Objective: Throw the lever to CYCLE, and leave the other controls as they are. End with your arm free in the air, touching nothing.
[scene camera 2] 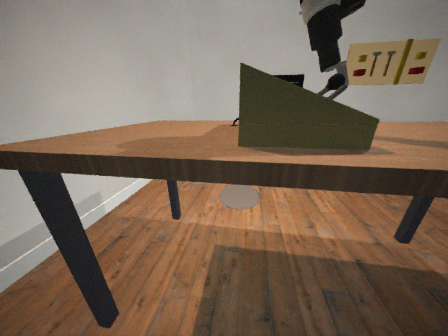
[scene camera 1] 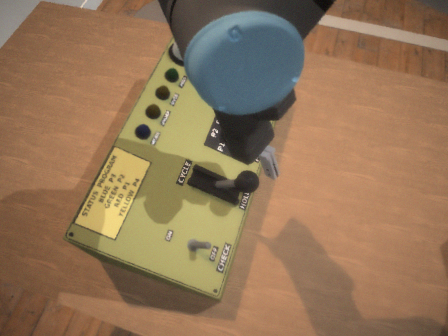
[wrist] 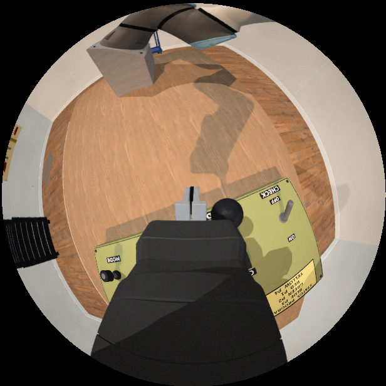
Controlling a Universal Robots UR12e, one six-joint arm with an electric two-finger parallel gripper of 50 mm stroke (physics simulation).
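Frame: origin at the arm's base, x ahead, y left, z up, level; metres.
Seen in the pictures: gripper, fingertip midpoint: (scene camera 1: 272,174).
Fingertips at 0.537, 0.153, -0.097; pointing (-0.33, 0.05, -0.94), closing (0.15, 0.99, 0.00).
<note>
Pixels of each thing's top centre, then the offset from my fingertips to it, as dx, dy, dz. "*": a spot on its surface instead. Level surfaces: height alone.
- lever's black ball at its top centre: (scene camera 1: 248,176) (scene camera 2: 337,73) +0.031, +0.037, +0.029
- CYCLE label at a spot on its surface: (scene camera 1: 184,172) * +0.150, +0.062, -0.026
- CHECK toggle at its top centre: (scene camera 1: 199,242) (scene camera 2: 338,84) +0.053, +0.165, -0.009
- yellow status card at its top centre: (scene camera 1: 112,188) +0.224, +0.164, +0.023
- wooden table at its surface level: dz -0.136
The lever's black ball (scene camera 1: 247,181) (scene camera 2: 336,81) (wrist: 227,212) stands at the HOLD end of its dark slot (scene camera 1: 202,181), on the sloping green panel (scene camera 1: 150,250) (scene camera 2: 300,125) (wrist: 305,230). The CYCLE label (scene camera 1: 184,172) is at the slot's other end. My gripper (scene camera 1: 270,166) (scene camera 2: 342,70) (wrist: 191,194) is shut and empty. Its fingertips are close beside the ball, on the ball's left in the wrist view; whether they touch is unclear. The CHECK toggle (scene camera 1: 199,245) (wrist: 286,212) leans toward OFF. The MODE knob (wrist: 107,275) shows at the panel's other end.
Several round lamps, among them a blue one (scene camera 1: 143,131), line the panel's upper side near the yellow status card (scene camera 1: 112,192) (wrist: 295,287). The panel stands on a wooden table (scene camera 1: 350,200) (scene camera 2: 175,140) (wrist: 135,150). A grey block (wrist: 125,67) stands by the arm's base.
</note>
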